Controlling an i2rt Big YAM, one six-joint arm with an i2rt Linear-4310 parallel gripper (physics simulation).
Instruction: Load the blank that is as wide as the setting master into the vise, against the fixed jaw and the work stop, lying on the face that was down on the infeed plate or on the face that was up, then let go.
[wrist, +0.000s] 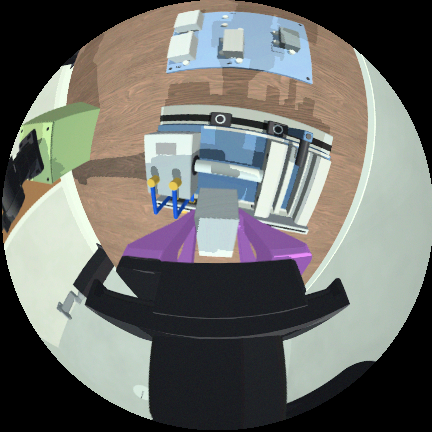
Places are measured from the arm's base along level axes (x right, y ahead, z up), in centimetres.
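Pixels of known places: gripper, fingertip midpoint: (216, 215); arm's base at its link origin: (31, 154).
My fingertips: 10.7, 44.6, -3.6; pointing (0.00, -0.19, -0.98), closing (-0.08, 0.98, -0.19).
Ahead of a thing's pixels: the offset from my fingertips to its top centre, as dx, dy, dz. "pt": to the spot under its first point.
My gripper (216, 215), with purple fingers, is shut on a grey rectangular blank @(+1.8, +0.0, +1.7) (217, 204) at the lower middle of the wrist view. The blank overlaps the near edge of the vise in the view; its height above the vise is hard to tell. The vise has a blue bed @(-1.1, +1.2, -10.6) (240, 145), a pale jaw (273, 177) at the end of a white rod @(-1.1, -0.3, -8.0) (227, 170), and another pale jaw (311, 192) farther right. A dark cylindrical stop @(-5.5, +8.3, -7.0) (303, 151) on a blue bracket reaches over the gap between the jaws. The blank is left of both jaws.
A light-blue plate @(-27.8, -1.3, -15.8) (260, 62) behind the vise carries pale blocks @(pt -30.2, -9.6, -12.2) (188, 21) @(-23.1, -10.3, -12.2) (182, 46) @(-23.3, -1.7, -12.2) (233, 41) and a darker grey block @(-28.0, +7.3, -13.3) (289, 39). A white actuator box @(pt -2.1, -7.5, -7.0) (170, 160) with blue hoses stands at the vise's left. A green box (75, 132) is at far left.
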